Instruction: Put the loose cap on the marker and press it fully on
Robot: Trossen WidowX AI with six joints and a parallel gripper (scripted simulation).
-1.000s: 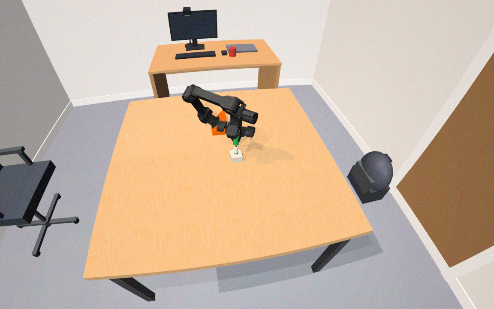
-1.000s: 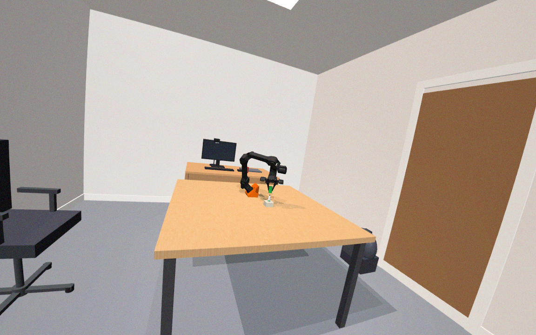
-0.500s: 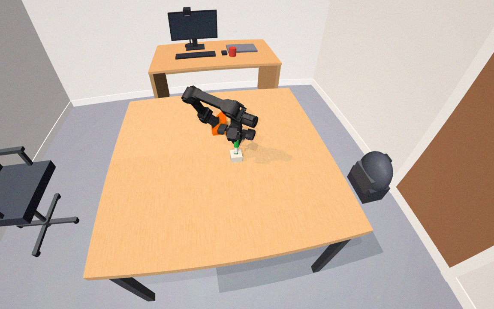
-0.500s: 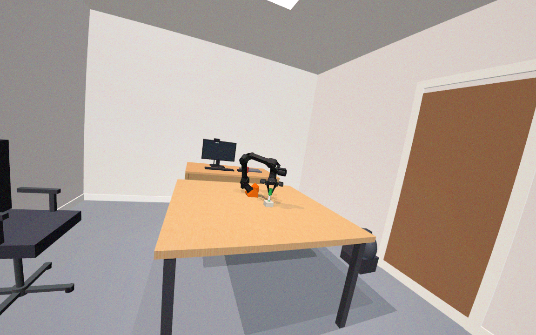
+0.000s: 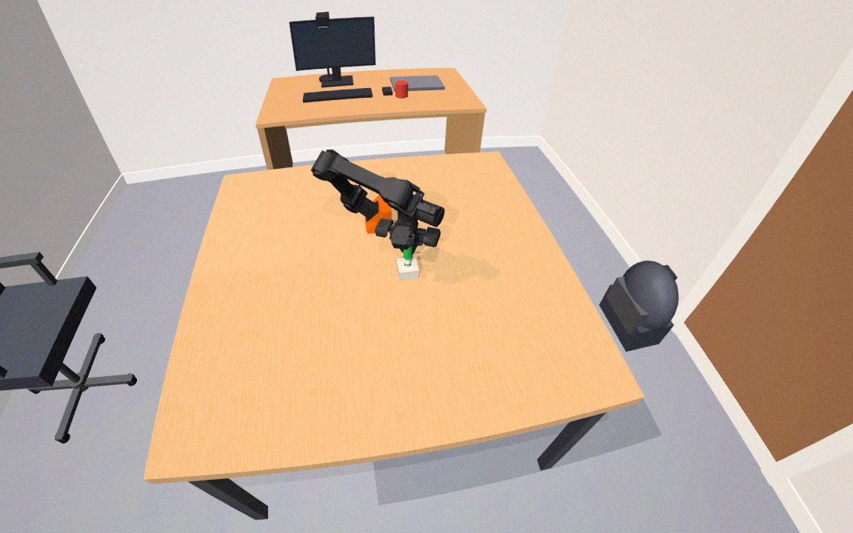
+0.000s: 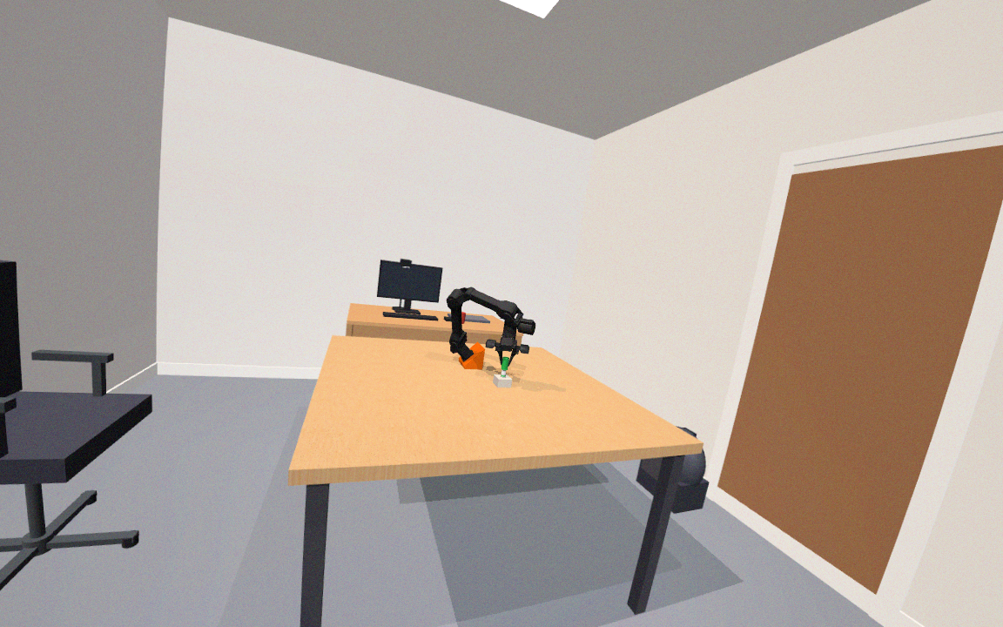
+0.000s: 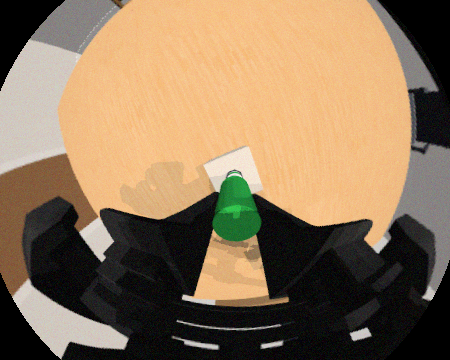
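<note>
Right now my gripper tip is 2 cm above the marker. Round my gripper tip: green cap (1 cm above).
</note>
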